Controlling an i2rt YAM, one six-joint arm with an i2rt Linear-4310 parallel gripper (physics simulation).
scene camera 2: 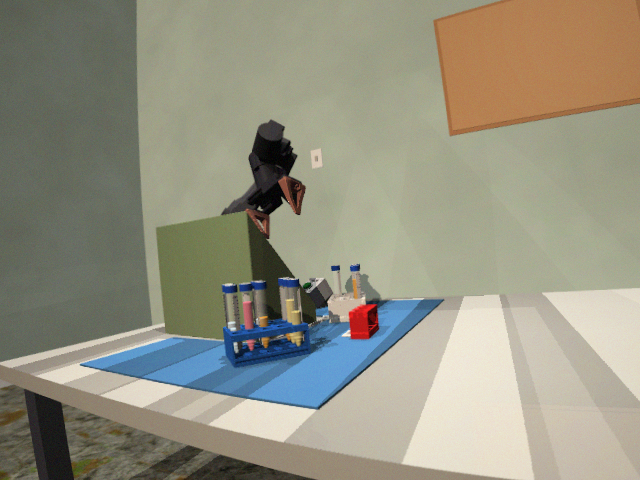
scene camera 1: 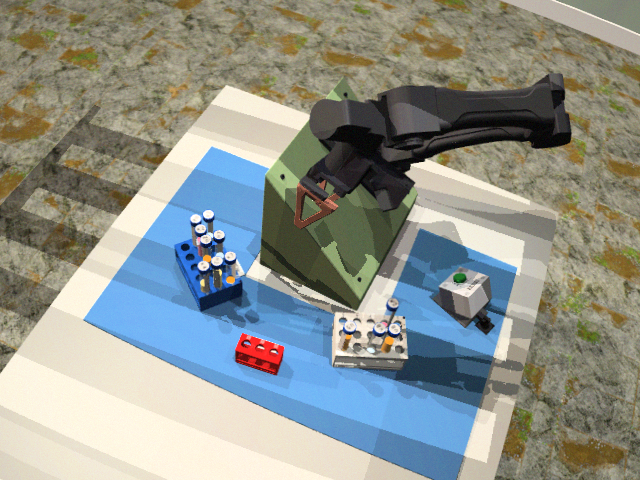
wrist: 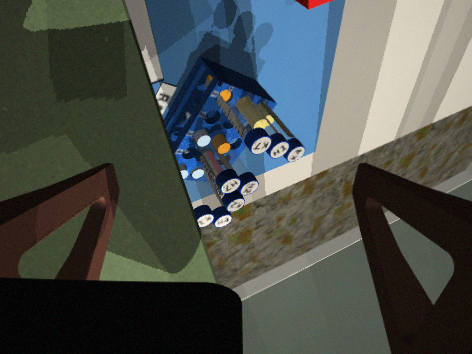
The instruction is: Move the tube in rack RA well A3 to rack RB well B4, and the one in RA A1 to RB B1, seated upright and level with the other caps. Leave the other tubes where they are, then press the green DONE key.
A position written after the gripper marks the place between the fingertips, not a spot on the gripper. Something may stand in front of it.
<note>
The gripper [scene camera 1: 308, 216] is open, holding nothing. Further things: a grey box with green button [scene camera 1: 464, 295] and a blue mat [scene camera 1: 423, 414].
The gripper is seen too in scene camera 2 [scene camera 2: 281, 226] and in the wrist view [wrist: 235, 176]. The blue mat shows as well in scene camera 2 [scene camera 2: 309, 381] and in the wrist view [wrist: 291, 56].
</note>
